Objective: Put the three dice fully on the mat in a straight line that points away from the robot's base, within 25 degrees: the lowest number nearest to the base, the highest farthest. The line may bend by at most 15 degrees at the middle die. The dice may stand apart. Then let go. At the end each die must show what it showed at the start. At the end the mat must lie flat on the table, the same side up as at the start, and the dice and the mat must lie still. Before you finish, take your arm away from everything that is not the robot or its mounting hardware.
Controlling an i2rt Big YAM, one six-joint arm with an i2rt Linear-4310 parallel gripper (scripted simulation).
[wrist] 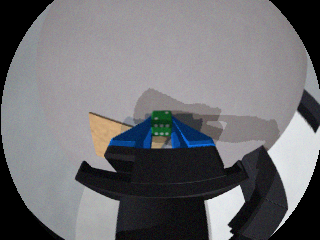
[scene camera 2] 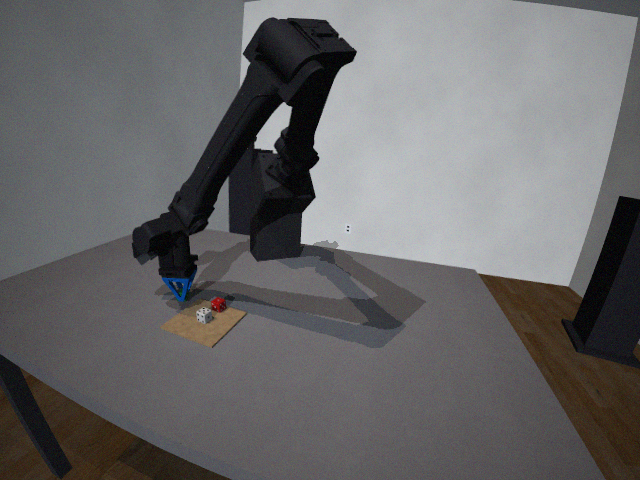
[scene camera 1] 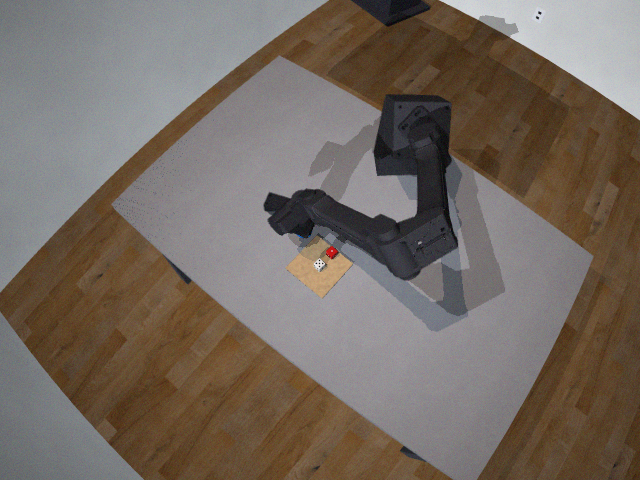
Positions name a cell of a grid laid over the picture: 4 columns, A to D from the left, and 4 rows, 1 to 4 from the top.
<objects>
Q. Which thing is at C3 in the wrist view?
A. My gripper.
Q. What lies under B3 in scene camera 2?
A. A tan mat.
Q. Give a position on a tan mat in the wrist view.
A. B3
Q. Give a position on a tan mat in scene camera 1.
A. B3
</objects>
